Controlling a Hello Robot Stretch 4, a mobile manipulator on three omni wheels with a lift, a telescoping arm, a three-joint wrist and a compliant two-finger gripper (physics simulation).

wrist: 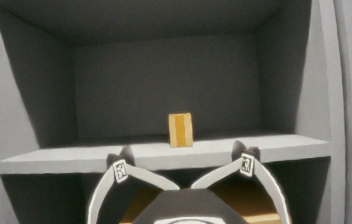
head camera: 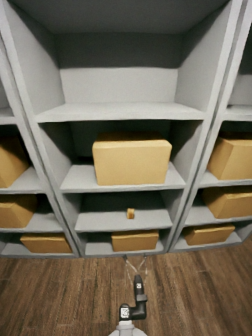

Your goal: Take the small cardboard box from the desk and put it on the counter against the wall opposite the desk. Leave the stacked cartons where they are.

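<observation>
The small cardboard box stands upright on a grey shelf board of the middle unit, near its front edge in the wrist view. An orange stripe runs down its front. My gripper is open, with its fingertips spread wide and nothing between them. It is in front of the shelf, apart from the box, with the fingertips lower than the box in the wrist view. The desk does not show in either view.
A large carton stands on the shelf above, and another carton on the shelf below. Side units hold more cartons. Upright grey panels flank the compartment. A wooden floor lies in front.
</observation>
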